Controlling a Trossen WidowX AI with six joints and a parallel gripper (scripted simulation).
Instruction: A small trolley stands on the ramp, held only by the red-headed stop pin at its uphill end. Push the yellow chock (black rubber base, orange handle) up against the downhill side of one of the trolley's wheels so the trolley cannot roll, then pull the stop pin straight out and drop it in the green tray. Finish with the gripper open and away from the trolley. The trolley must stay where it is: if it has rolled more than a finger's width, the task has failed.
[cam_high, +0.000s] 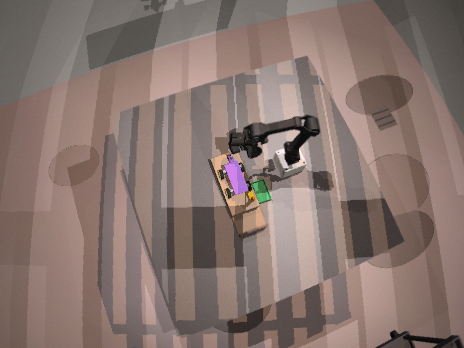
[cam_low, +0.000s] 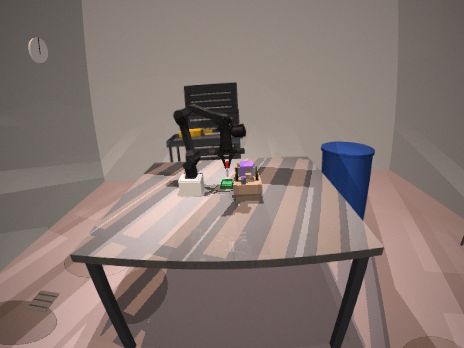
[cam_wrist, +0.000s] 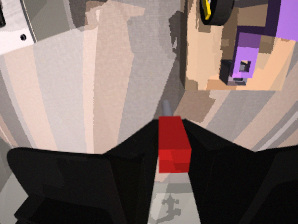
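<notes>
Now: the green tray 3 cm behind my gripper tip, 21 cm to the left of it and 19 cm below it. Round my gripper tip: red-headed stop pin right at my gripper tip; purple trolley 9 cm ahead, 14 cm to the left, 7 cm below; tan ramp 9 cm ahead, 14 cm to the left, 13 cm below.
</notes>
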